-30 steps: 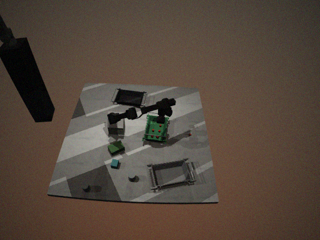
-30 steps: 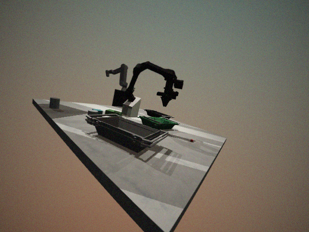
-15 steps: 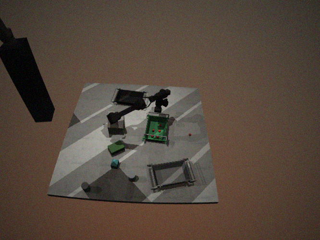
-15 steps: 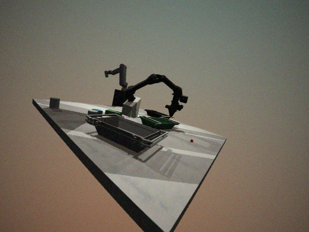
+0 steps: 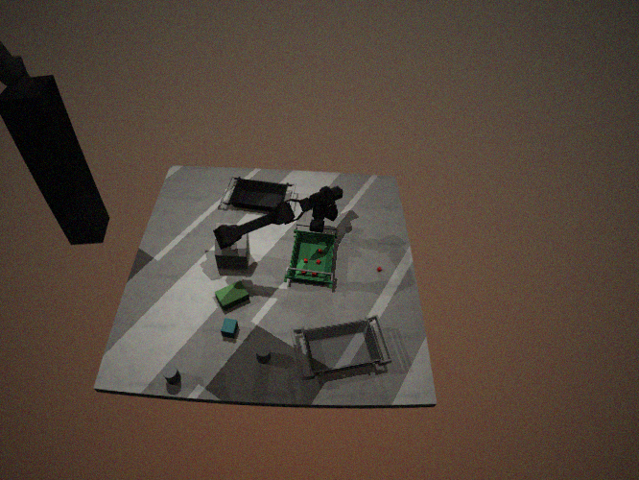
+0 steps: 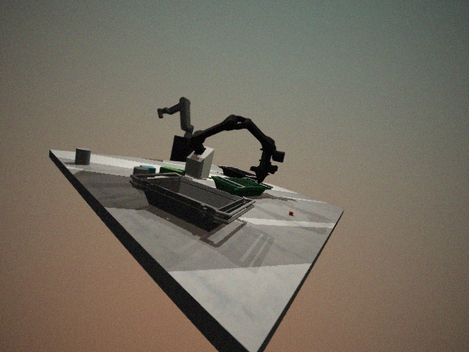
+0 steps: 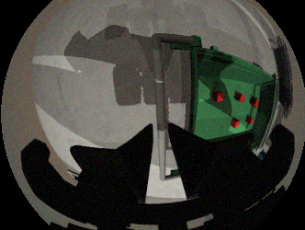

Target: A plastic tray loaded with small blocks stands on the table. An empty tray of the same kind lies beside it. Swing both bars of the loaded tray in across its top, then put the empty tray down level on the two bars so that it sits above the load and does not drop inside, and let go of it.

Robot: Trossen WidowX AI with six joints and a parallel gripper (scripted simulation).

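Now: the dark tray 26 cm behind my gripper tip, 26 cm to the left of it and 1 cm below it. From my gripper tip the other things lie so: teal cube 42 cm behind, 48 cm to the right, 3 cm below; green block 41 cm behind, 32 cm to the right, 3 cm below.
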